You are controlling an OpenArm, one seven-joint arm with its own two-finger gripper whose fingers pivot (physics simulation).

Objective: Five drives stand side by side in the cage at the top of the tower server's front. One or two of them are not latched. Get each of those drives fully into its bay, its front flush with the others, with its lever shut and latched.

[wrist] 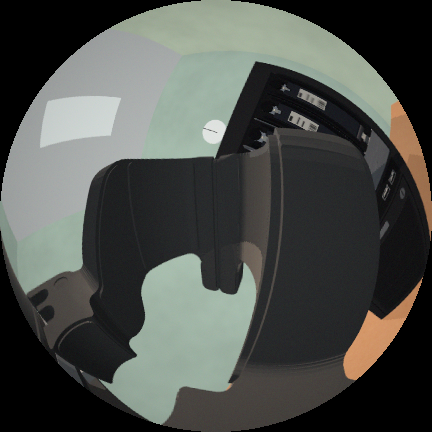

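Note:
The black tower server stands tilted in the view at the right, partly behind my gripper. In its drive cage, two dark drives with white labels, the uppermost and the one below it, show side by side. Metal end parts of further drives show just above the fingers. The rest of those drives, and their levers, are hidden by the right finger, so I cannot tell how they sit. My gripper is shut, its two fingers meeting with nothing seen between them, in front of the cage's lower left part in the view.
A white round disc with a dark line shows left of the server. A grey panel with a pale rectangle is at the upper left. Orange-brown surfaces show at the right edge and lower right.

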